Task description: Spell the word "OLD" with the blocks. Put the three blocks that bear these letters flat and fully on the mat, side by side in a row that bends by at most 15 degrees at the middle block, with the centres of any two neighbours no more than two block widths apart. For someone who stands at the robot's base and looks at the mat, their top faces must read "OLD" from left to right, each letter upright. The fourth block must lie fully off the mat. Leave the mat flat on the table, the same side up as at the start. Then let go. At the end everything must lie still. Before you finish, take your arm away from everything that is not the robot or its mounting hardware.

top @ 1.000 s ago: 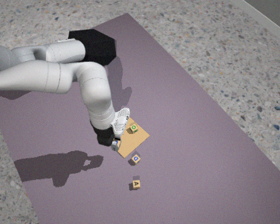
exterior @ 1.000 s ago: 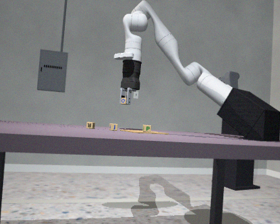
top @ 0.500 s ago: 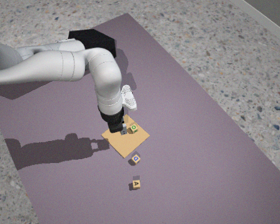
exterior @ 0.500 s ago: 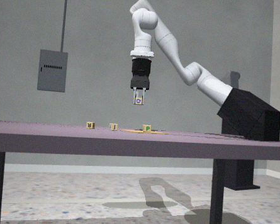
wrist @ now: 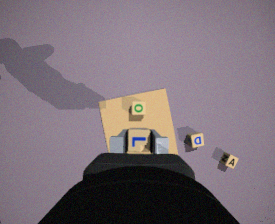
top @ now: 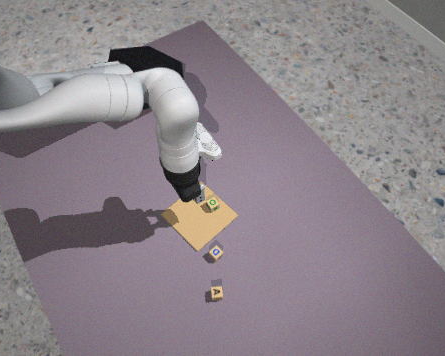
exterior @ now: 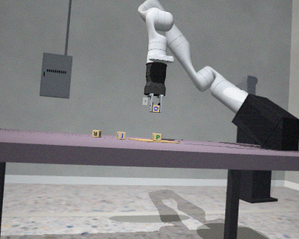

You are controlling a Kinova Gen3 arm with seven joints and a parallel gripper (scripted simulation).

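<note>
My gripper is now 12 cm above the tan mat. Round my hand: L block 1 cm below; then O block 11 cm below, 4 cm to the left, 1 cm ahead; then D block 11 cm below, 11 cm ahead, 4 cm to the right.
</note>
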